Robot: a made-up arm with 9 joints. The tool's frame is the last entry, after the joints. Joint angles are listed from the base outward. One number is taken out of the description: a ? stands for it. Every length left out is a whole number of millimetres.
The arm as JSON. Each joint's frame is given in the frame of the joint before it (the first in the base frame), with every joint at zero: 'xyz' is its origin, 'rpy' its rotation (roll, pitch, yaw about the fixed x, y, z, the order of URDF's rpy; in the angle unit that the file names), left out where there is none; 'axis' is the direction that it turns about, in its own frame. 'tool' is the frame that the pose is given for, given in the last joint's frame.
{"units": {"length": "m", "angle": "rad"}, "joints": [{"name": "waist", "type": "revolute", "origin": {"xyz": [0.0, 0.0, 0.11]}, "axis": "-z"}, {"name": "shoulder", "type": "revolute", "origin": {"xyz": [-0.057, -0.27, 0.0]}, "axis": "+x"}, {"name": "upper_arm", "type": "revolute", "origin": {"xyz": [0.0, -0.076, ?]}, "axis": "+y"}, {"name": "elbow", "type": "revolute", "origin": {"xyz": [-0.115, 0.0, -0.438]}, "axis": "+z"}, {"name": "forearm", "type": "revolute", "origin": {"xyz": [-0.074, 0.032, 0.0]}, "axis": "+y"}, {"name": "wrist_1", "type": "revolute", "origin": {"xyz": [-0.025, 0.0, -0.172]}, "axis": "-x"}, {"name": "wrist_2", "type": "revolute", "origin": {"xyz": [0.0, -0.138, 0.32]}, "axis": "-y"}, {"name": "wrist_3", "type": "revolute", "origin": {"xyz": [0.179, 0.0, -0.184]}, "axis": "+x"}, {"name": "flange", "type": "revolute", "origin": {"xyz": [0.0, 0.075, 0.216]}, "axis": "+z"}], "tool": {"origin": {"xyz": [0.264, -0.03, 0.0]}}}
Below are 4 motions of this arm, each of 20 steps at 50 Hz.
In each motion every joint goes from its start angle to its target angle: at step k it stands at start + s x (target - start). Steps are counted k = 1, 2, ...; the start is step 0. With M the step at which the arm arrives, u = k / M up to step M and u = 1 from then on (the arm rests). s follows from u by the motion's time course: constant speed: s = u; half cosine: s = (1 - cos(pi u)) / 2; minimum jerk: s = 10 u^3 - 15 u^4 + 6 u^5.
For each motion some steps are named. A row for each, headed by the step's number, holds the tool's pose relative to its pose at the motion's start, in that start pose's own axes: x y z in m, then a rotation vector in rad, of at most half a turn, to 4 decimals.
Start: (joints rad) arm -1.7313 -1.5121 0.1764 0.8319 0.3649 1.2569 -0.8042 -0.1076 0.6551
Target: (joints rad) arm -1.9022 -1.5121 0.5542 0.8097 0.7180 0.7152 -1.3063 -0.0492 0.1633
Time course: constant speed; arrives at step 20
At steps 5, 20:
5: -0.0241 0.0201 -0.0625 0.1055 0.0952 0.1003
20: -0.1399 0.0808 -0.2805 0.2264 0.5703 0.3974

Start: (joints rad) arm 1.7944 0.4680 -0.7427 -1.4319 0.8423 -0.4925 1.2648 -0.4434 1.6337
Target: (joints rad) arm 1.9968 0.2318 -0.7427 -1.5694 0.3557 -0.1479 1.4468 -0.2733 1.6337
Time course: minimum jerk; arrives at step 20
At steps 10, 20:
10: -0.0028 0.0013 0.1988 -0.4960 -0.1510 -0.0490
20: -0.0155 0.0851 0.3433 -1.0045 -0.2262 -0.0972

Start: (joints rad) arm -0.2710 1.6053 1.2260 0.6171 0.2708 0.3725 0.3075 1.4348 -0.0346
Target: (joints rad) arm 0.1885 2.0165 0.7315 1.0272 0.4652 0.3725 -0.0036 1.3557 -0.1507
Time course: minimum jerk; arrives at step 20
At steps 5, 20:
5: 0.0369 -0.0012 -0.0082 -0.0659 0.0451 0.0495
20: 0.3058 0.1003 -0.0602 -0.8735 0.2231 0.3862

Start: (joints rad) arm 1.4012 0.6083 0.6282 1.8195 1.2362 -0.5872 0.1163 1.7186 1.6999
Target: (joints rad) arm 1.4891 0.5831 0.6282 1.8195 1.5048 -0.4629 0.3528 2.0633 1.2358
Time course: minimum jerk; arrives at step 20
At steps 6, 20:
6: -0.0060 -0.0129 0.0142 -0.0327 -0.0374 -0.0607
20: -0.0635 -0.0807 0.0828 -0.1207 -0.2552 -0.3649

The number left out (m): 0.03
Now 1 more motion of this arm.
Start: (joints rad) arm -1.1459 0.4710 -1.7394 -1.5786 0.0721 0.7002 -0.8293 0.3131 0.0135
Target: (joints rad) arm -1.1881 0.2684 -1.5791 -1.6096 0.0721 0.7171 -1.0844 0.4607 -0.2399
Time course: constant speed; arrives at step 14
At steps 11, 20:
11: -0.0057 -0.1448 -0.0607 -0.0884 0.1171 -0.3084
20: -0.0133 -0.1857 -0.0681 -0.1122 0.1378 -0.3994

